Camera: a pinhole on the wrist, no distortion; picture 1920 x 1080 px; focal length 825.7 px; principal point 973.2 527.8 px. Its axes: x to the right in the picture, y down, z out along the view. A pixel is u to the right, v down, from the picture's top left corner.
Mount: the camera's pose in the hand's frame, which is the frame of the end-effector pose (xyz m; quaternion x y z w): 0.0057 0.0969 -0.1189 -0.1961 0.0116 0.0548 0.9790
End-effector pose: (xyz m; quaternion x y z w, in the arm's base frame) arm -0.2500 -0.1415 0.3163 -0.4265 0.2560 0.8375 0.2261
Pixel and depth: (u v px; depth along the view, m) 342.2 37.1 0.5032
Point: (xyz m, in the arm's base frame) -0.3389 0.1177 0.8360
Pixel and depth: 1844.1 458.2 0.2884
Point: -0.6313 -0.1690 0.1815
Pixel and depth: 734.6 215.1 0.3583
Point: -0.4267 -0.0644 0.5431
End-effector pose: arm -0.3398 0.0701 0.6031 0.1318 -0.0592 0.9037 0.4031
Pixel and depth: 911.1 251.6 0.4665
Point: -0.3583 -0.1041 0.9571
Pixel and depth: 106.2 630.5 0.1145
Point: -0.3740 -0.1039 0.5572
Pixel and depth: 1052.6 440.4 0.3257
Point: -0.4736 -0.0714 0.8001
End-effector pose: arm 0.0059 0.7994 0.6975 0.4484 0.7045 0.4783 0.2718
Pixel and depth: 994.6 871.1 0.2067
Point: 0.1317 0.8535 0.9171
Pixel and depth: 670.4 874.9 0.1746
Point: 0.1330 0.7795 0.8941
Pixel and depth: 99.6 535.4 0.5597
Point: 0.7060 0.4972 0.7395
